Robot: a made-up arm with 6 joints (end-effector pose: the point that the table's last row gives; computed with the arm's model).
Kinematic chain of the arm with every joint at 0, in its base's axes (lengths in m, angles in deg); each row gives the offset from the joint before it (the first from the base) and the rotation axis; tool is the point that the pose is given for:
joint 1: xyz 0 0 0.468 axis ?
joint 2: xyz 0.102 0 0 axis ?
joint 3: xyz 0 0 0.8 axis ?
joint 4: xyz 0 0 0.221 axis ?
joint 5: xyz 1.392 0 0 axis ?
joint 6: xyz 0.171 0 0 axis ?
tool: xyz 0 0 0
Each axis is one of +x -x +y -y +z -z.
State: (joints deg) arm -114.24 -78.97 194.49 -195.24 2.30 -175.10
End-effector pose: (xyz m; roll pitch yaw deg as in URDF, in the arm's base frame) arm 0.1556 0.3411 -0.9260 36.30 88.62 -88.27
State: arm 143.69 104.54 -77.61 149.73 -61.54 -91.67
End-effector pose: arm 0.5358 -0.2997 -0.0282 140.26 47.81 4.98
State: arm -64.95 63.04 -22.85 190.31 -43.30 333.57
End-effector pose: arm 0.5522 -1.1319 -0.6577 -154.57 42.65 -55.34
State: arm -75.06 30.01 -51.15 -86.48 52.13 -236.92
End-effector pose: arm 0.1170 -0.9611 -0.2832 -112.04 36.81 -154.83
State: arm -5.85 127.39 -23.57 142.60 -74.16 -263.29
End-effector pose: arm -0.3578 -0.0638 -1.0236 20.87 53.19 -83.09
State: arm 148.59 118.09 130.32 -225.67 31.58 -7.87
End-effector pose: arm -1.9767 1.1320 0.5719 -126.87 10.21 170.96
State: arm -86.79 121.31 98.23 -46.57 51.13 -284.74
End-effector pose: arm 0.0315 -2.2891 -0.2480 -31.68 -14.26 -122.48
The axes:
joint 1: +z
joint 2: +y
joint 3: -y
joint 4: -x
joint 5: -y
joint 6: -x

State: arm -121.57 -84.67 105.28 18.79 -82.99 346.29
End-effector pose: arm 1.0402 1.7972 0.2388 145.67 -64.74 106.96
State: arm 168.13 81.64 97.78 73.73 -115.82 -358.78
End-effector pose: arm -2.0341 0.5785 1.1214 -83.01 21.30 56.18
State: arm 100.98 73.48 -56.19 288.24 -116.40 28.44
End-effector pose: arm -0.1737 0.1314 -0.4279 -163.17 -31.41 -173.59
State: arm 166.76 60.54 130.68 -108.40 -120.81 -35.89
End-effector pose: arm -0.9958 0.0911 2.1791 56.38 22.93 -75.48
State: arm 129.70 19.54 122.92 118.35 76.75 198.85
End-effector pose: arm -0.0490 -0.1703 2.5814 -31.31 -19.27 -165.14
